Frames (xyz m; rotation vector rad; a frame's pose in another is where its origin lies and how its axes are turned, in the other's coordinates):
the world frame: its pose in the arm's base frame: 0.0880 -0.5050 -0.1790 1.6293 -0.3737 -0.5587
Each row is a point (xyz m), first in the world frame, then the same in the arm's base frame.
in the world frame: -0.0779 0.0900 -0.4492
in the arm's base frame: 0.2808 -0.1032 -0.0473
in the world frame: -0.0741 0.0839 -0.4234
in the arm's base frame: 0.2691 -0.1258 -0.0557
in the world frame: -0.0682 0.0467 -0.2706
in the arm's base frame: 0.1860 -0.2503 -0.1041
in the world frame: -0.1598 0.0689 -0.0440
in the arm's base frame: -0.0143 -0.3910 -0.0854
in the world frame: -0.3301 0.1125 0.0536
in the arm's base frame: -0.2060 -0.3850 -0.0253
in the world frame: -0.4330 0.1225 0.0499
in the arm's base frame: -0.2883 -0.3273 -0.0006
